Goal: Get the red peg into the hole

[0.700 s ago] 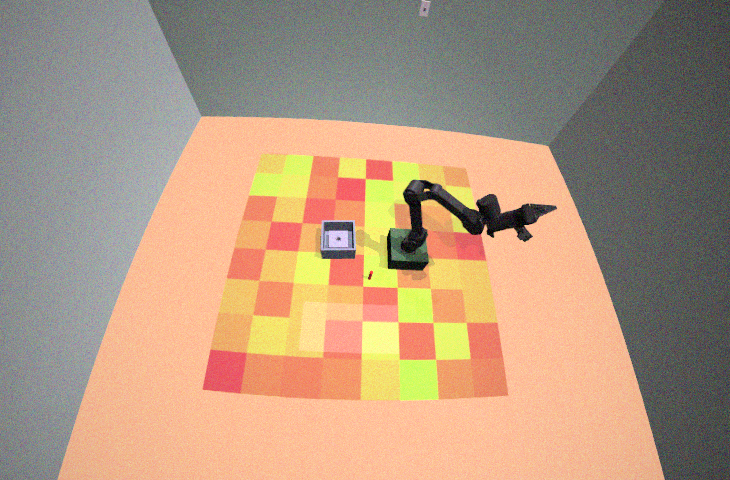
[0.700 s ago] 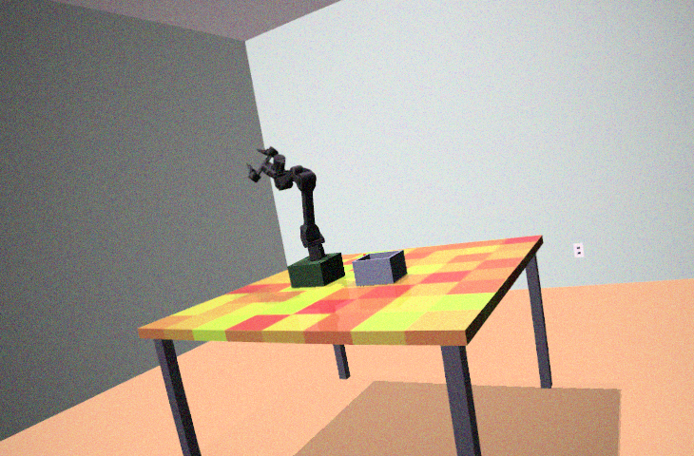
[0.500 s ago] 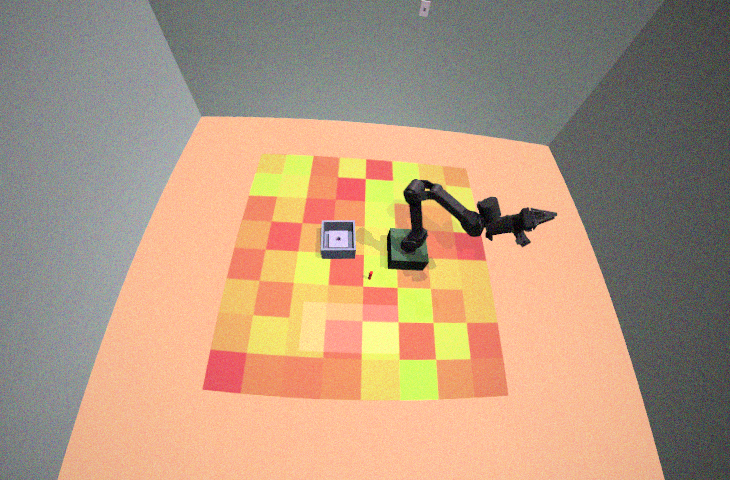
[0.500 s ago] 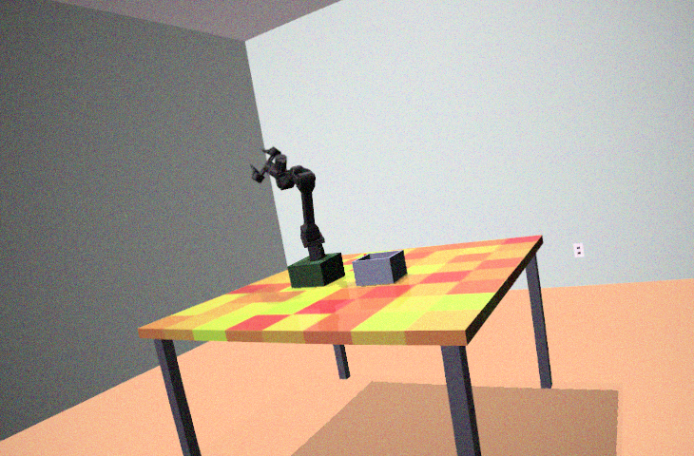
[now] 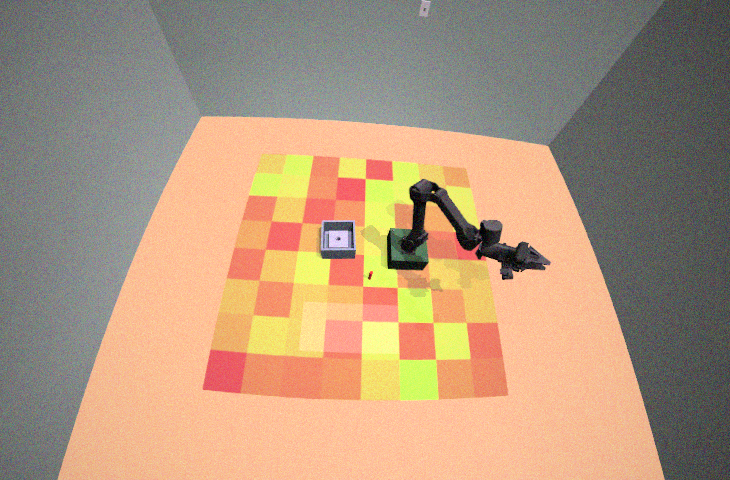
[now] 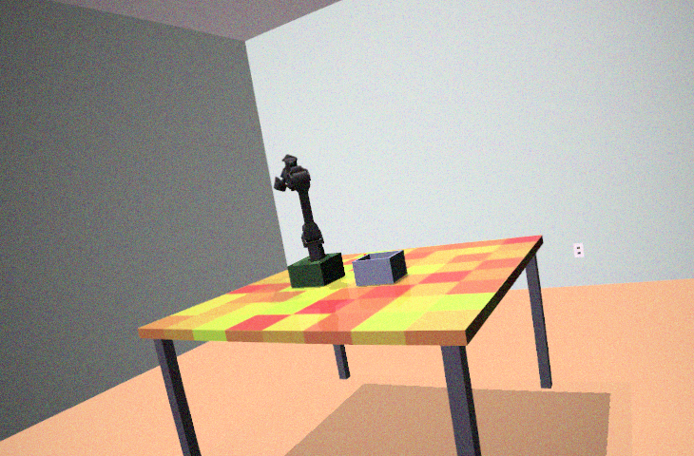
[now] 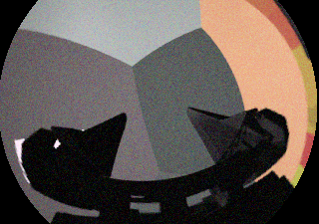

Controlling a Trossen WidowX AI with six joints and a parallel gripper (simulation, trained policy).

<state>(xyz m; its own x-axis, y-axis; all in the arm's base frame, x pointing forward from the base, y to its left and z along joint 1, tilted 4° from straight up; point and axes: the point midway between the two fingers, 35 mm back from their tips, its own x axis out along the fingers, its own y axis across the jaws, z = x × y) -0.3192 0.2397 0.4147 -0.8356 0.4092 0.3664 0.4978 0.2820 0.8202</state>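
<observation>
Right now my gripper tip is 510 mm above the red peg, 500 mm short of it and 90 mm to the left of it. Round my gripper tip: pale plate 680 mm ahead, 500 mm below, 240 mm to the right; grey box 680 mm ahead, 520 mm below, 240 mm to the right.
</observation>
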